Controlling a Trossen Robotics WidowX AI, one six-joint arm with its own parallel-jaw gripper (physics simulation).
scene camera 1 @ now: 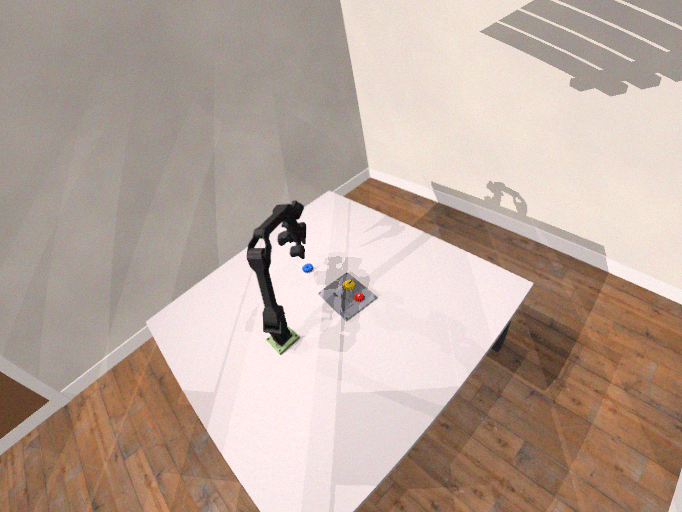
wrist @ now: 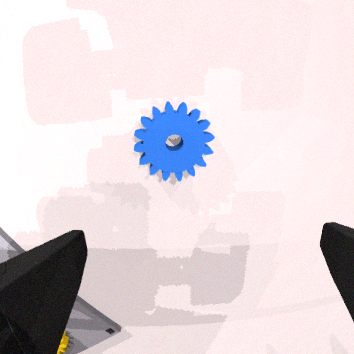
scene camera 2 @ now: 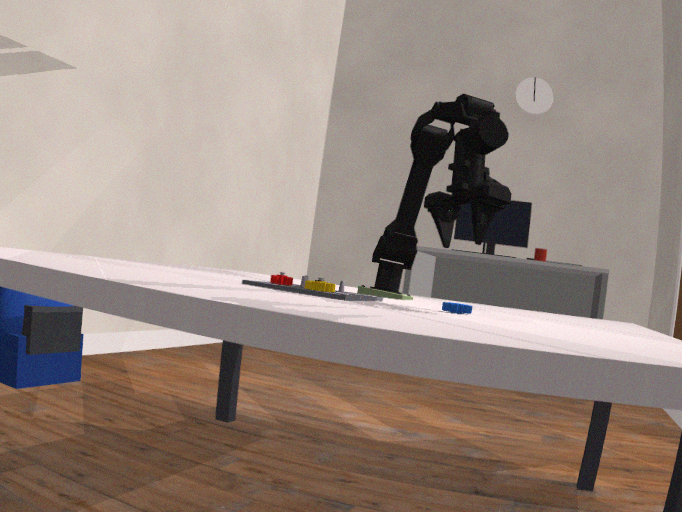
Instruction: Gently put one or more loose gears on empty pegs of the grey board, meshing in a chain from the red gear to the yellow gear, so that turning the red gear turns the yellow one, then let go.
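Frame: origin at the arm's base, x ahead, y left, z up, level; metres.
Where they show: gripper, fingertip midpoint: (scene camera 1: 304,251) (wrist: 207,240) (scene camera 2: 461,246); arm's base at its link origin: (scene camera 1: 282,337) (scene camera 2: 385,291).
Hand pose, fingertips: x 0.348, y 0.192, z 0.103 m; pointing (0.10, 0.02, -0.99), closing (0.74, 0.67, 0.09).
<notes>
Each offset is from my fingertips to the top centre of the thing. Level surfaces: height alone.
A loose blue gear @[dy +0.006, dx -0.010, dz -0.100 m] (scene camera 1: 307,267) (scene camera 2: 457,307) (wrist: 160,153) lies flat on the white table, off the board. The grey board @[dy -0.263, dx -0.029, dz -0.086 m] (scene camera 1: 331,292) (scene camera 2: 358,296) (wrist: 95,320) bears the red gear @[dy -0.323, dx -0.013, dz -0.092 m] (scene camera 1: 359,297) (scene camera 2: 281,279) and the yellow gear @[dy -0.239, dx +0.016, dz -0.091 m] (scene camera 1: 348,284) (scene camera 2: 320,285) (wrist: 64,343). Grey pegs show beside the yellow gear in scene camera 2. My gripper (scene camera 2: 462,245) (wrist: 207,240) is open and empty, pointing down, high above the table near the blue gear. In the wrist view the blue gear shows ahead of the fingertips, between their lines; the left finger hides part of the board.
The arm's green base plate (scene camera 1: 282,341) (scene camera 2: 384,292) is fixed to the white table @[dz -0.117 m] (scene camera 1: 396,358) (scene camera 2: 165,286), near the board. Behind the table in scene camera 2 stand a grey desk (scene camera 2: 512,286) with a monitor (scene camera 2: 515,223) and a red cup (scene camera 2: 540,254).
</notes>
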